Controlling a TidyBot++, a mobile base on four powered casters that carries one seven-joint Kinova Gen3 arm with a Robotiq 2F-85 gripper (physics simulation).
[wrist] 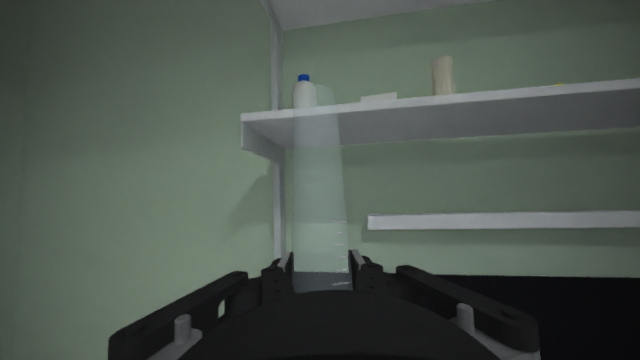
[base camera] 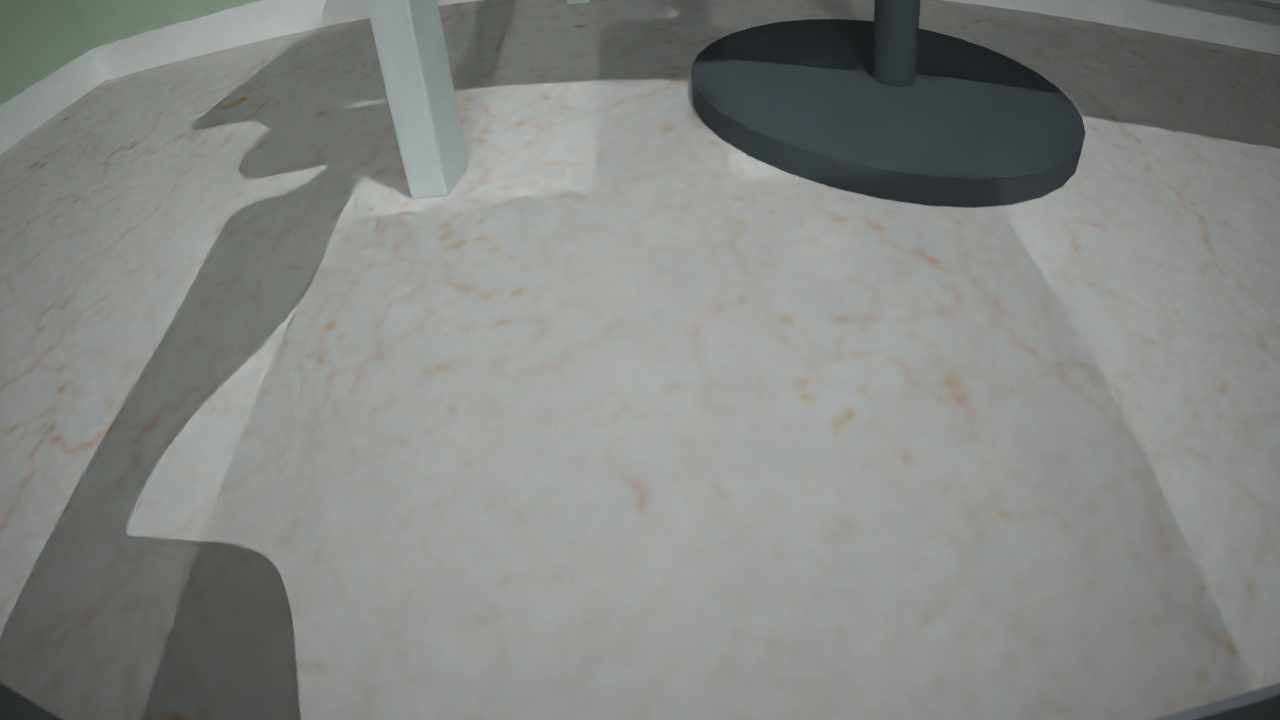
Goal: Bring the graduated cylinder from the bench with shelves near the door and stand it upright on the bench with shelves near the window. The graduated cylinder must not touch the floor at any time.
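Places are measured from the arm's base along level axes (x down, y left, z ahead), in millimetres.
Pixels of known places: gripper, fingertip midpoint: (wrist: pixel 321 263).
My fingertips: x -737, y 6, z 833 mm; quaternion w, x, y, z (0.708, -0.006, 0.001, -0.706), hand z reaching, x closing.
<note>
Ahead of a thing's pixels: the offset from my fingertips to its top centre. "spot": to the spot under its first point. Level surfaces: height alone.
The graduated cylinder (wrist: pixel 319 200) is clear and faintly tinted, with white marks low on its right side, in the middle of the wrist view. My gripper (wrist: pixel 321 263) is shut on it, one finger on each side. The cylinder rises from between the fingers and looks close to upright, leaning slightly in this view. Its base is hidden behind the gripper body. The cylinder and gripper do not show in the base camera view. A white shelf @(dx -219 mm) (wrist: pixel 480 115) of a bench stands behind the cylinder; whether this is the window bench I cannot tell.
On the shelf stand a white bottle with a blue cap (wrist: pixel 304 94), a white box @(spot: dx -270, dy -149, dz +302 mm) (wrist: pixel 379 97) and a beige cylinder @(spot: dx -358, dy -349, dz +375 mm) (wrist: pixel 443 76). A white rail (wrist: pixel 500 220) is below. In the base view a white leg @(spot: dx +1037, dy +197, dz -136 mm) (base camera: pixel 422 107) and a round dark base @(dx +1103, dy -272, dz +28 mm) (base camera: pixel 859 134) stand ahead.
</note>
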